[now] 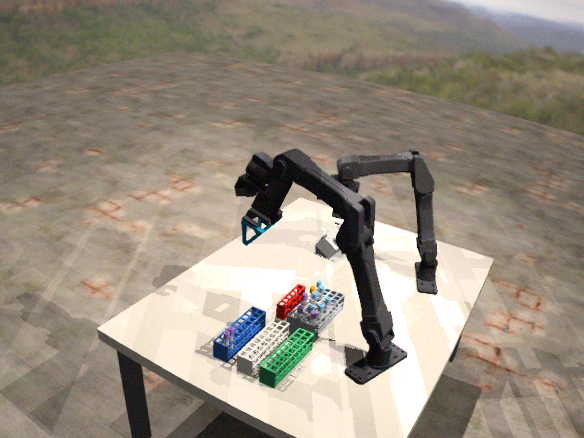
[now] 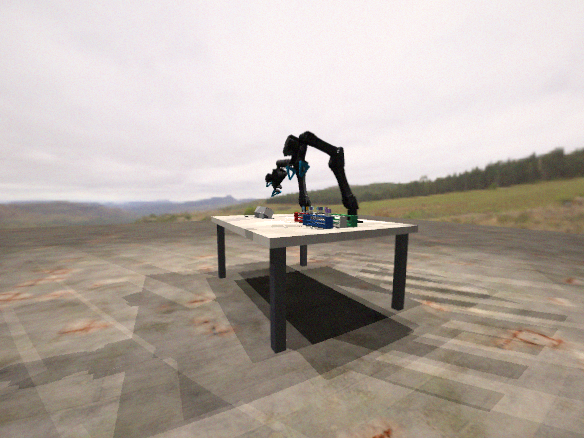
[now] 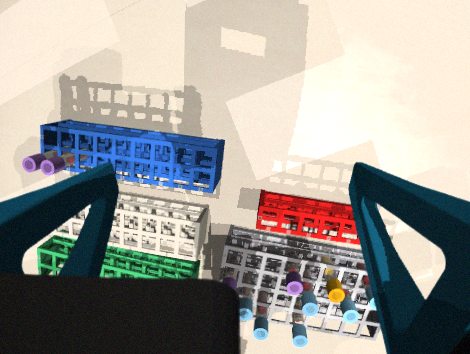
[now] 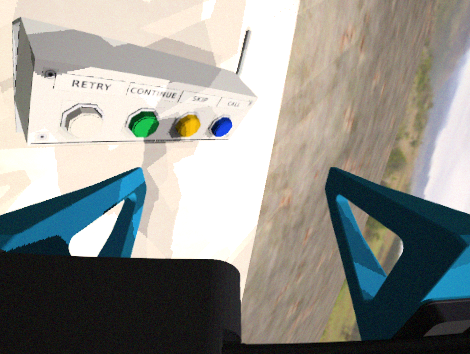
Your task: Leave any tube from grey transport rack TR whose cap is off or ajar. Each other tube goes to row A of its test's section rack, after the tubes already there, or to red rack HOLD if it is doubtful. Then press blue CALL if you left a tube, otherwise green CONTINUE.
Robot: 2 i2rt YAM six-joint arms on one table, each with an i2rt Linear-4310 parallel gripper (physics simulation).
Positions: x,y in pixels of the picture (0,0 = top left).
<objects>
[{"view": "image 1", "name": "my left gripper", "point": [251,238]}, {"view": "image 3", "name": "my left gripper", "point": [233,175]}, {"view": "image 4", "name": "my right gripper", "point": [235,177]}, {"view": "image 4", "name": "RETRY button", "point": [83,122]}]
</objects>
